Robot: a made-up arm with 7 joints. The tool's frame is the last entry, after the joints. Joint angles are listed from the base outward.
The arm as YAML. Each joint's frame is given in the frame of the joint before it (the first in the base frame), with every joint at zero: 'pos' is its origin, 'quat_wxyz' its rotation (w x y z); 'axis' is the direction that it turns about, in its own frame. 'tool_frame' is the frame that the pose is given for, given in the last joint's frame.
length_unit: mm
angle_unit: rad
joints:
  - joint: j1
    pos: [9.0, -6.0, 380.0]
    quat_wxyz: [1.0, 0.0, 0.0, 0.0]
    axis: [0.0, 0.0, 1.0]
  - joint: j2
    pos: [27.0, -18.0, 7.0]
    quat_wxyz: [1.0, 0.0, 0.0, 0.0]
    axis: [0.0, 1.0, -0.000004]
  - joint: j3
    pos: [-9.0, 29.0, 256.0]
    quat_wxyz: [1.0, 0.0, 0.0, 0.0]
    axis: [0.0, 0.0, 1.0]
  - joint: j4
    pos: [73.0, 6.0, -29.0]
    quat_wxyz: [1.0, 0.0, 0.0, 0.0]
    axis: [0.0, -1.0, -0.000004]
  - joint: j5
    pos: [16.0, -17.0, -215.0]
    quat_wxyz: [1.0, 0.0, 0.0, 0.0]
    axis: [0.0, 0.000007, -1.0]
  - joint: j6
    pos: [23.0, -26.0, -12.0]
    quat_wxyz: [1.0, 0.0, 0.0, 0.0]
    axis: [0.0, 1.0, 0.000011]
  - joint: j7
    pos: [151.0, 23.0, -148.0]
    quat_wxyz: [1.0, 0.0, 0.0, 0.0]
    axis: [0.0, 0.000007, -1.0]
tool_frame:
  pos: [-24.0, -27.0, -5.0]
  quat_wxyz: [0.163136, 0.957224, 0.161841, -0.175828]
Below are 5 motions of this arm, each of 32 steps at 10 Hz.
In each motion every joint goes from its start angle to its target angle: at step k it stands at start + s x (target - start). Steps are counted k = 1, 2, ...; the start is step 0. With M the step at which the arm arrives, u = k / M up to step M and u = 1 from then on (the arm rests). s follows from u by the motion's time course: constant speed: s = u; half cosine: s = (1 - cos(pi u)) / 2; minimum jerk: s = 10 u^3 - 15 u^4 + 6 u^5.
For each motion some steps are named. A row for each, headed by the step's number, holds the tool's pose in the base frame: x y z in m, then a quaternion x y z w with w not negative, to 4 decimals.
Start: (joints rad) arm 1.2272 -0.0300 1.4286 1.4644 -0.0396 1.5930 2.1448
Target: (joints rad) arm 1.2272 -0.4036 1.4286 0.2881 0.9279 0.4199 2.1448
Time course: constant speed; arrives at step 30
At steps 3, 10, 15, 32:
3: -0.3841 0.1854 0.4352 0.8886 0.3779 -0.0907 0.2436
10: -0.3818 0.1760 0.3818 0.8945 0.3287 -0.1523 0.2620
15: -0.3632 0.1845 0.3463 0.9102 0.2662 -0.1910 0.2535
32: -0.1998 0.2534 0.2836 0.9716 0.0033 -0.2218 0.0826

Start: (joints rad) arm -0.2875 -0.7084 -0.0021 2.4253 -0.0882 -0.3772 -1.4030
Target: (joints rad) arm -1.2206 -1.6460 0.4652 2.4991 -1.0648 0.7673 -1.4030
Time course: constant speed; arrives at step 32
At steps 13, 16, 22, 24, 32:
13: -0.3142 0.3618 0.8261 -0.2387 -0.2894 0.1992 0.9053
16: -0.2896 0.4216 0.7969 -0.2499 -0.2889 0.1260 0.9155
22: -0.2186 0.5240 0.7290 -0.2666 -0.3049 -0.0176 0.9141
24: -0.1899 0.5521 0.7038 -0.2712 -0.3152 -0.0627 0.9073
32: -0.0603 0.6304 0.5901 -0.2905 -0.3772 -0.2167 0.8523

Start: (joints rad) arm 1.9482 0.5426 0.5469 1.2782 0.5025 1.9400 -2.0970
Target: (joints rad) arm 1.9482 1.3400 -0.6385 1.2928 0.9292 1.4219 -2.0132
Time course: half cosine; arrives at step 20
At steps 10, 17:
10: -0.1610 0.2332 0.0592 0.2835 -0.8519 0.3360 0.2845
17: 0.1152 0.2406 -0.0041 -0.0039 -0.9502 0.3089 0.0405

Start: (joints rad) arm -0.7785 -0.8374 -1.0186 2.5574 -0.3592 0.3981 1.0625
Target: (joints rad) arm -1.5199 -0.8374 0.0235 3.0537 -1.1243 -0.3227 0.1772
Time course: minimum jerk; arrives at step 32
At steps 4, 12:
4: -0.3550 0.1179 0.8973 -0.1194 -0.5597 0.7371 0.3593
12: -0.2364 0.2583 0.9083 -0.1830 -0.4252 0.6566 0.5955

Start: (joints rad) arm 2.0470 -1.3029 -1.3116 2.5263 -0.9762 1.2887 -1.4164
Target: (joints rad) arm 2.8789 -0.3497 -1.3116 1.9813 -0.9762 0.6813 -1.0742
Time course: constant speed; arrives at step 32
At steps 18, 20, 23, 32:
18: 0.4803 0.1362 0.8166 0.4384 0.5757 0.5155 0.4590
20: 0.4441 0.1857 0.8349 0.3976 0.5813 0.5386 0.4625
23: 0.3807 0.2537 0.8564 0.3353 0.5868 0.5730 0.4636
32: 0.1423 0.3977 0.8754 0.1429 0.5839 0.6688 0.4374

